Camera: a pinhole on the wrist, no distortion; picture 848 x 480 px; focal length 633.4 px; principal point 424.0 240.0 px. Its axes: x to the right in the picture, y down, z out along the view. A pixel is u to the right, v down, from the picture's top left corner.
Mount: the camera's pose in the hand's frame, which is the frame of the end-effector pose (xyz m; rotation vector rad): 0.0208 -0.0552 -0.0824 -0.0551 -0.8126 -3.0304
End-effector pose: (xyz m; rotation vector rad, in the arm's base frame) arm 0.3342 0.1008 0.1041 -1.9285 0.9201 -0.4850
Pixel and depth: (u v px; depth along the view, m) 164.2 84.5 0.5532
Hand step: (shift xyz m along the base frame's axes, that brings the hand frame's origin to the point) 0.2416 -0.1217 -0.4619
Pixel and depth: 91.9 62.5 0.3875
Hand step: 0.1822 -0.1409 -0.3042
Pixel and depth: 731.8 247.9 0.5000
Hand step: 0.0257 0.3053 -0.3401
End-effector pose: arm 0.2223 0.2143 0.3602 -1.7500 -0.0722 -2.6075
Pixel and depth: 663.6 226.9 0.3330
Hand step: 0.2300 -0.1124 -0.0045
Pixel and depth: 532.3 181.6 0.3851
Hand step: 0.2345 -0.1602 0.0651
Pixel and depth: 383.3 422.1 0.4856
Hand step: 0.3513 -0.0492 0.2208
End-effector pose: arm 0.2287 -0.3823 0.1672 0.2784 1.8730 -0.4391
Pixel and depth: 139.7 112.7 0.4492
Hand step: 0.2357 0.1079 -0.3374
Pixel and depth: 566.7 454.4 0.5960
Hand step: 0.5179 -0.1676 -0.0843
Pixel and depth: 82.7 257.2 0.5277
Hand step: 0.2860 0.0088 -0.4450
